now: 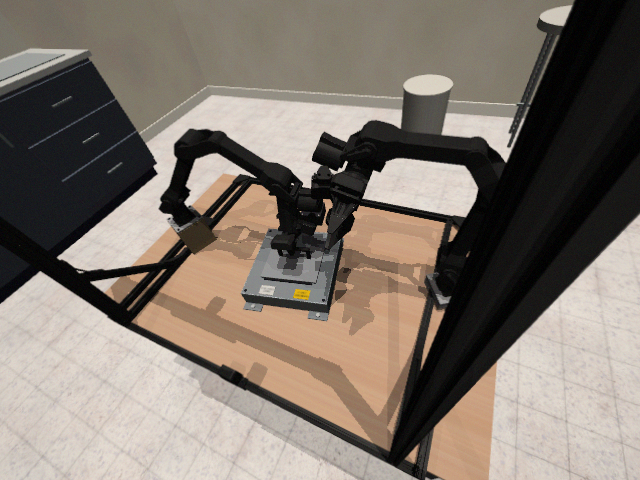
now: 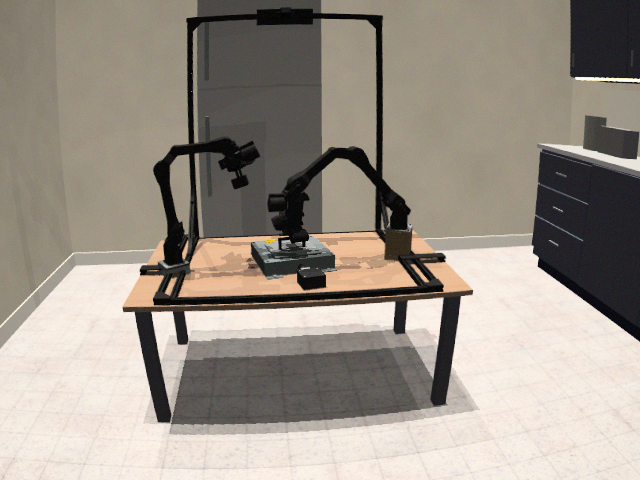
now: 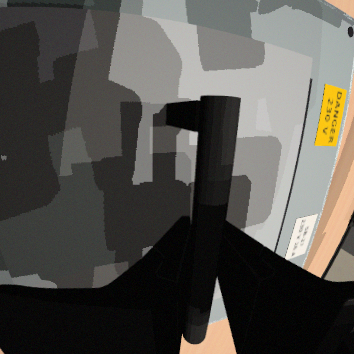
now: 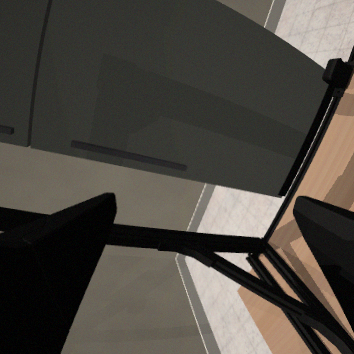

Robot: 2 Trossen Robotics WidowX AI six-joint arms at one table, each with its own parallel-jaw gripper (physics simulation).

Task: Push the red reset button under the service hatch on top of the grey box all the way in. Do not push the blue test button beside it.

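The grey box (image 1: pixel 281 301) (image 2: pixel 305 264) (image 3: pixel 316 170) lies on the table with its service hatch (image 1: pixel 289 275) (image 3: pixel 280 75) lying flat on top. The hatch carries a black bar handle (image 1: pixel 295 254) (image 2: pixel 282 239) (image 3: pixel 220 135). My left gripper (image 1: pixel 285 243) (image 2: pixel 298 238) (image 3: pixel 199 223) is shut on this handle, one finger on each side of the bar near one end. The red reset button and blue test button do not show; the hatch covers the place under it. My right gripper (image 1: pixel 330 244) (image 2: pixel 239 180) (image 4: pixel 206 203) is open and empty, raised above the box's side.
A small black box (image 2: pixel 311 279) stands on the table (image 1: pixel 206 294) (image 2: pixel 206 281) beside the grey box. A yellow danger label (image 1: pixel 301 294) (image 3: pixel 330 115) and a white label (image 1: pixel 266 289) (image 3: pixel 301 237) are on the grey box. A black frame (image 2: pixel 299 297) runs around the table. The two arms are close together.
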